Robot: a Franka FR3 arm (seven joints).
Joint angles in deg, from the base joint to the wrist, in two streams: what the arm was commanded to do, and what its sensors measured. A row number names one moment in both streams.
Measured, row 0: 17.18, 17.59, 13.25, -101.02, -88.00, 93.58, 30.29
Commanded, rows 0 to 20: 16.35, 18.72, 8.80, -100.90, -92.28, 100.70, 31.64; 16.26, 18.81, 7.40, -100.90, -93.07, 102.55, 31.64; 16.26, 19.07, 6.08, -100.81, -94.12, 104.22, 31.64; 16.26, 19.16, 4.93, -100.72, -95.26, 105.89, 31.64; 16.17, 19.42, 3.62, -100.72, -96.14, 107.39, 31.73; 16.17, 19.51, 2.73, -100.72, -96.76, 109.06, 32.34; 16.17, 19.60, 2.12, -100.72, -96.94, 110.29, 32.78; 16.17, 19.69, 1.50, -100.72, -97.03, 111.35, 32.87; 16.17, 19.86, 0.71, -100.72, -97.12, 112.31, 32.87; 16.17, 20.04, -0.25, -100.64, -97.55, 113.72, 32.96; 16.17, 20.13, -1.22, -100.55, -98.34, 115.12, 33.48; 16.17, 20.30, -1.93, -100.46, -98.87, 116.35, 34.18; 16.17, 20.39, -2.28, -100.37, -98.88, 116.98, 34.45; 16.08, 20.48, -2.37, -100.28, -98.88, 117.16, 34.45; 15.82, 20.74, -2.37, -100.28, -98.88, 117.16, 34.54; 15.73, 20.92, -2.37, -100.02, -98.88, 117.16, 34.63; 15.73, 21.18, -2.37, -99.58, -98.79, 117.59, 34.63; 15.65, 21.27, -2.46, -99.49, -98.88, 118.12, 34.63; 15.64, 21.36, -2.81, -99.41, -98.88, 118.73, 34.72; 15.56, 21.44, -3.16, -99.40, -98.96, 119.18, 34.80; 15.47, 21.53, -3.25, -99.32, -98.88, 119.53, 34.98
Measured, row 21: 16.56, 20.39, -2.91, -100.51, -96.82, 117.11, 33.16
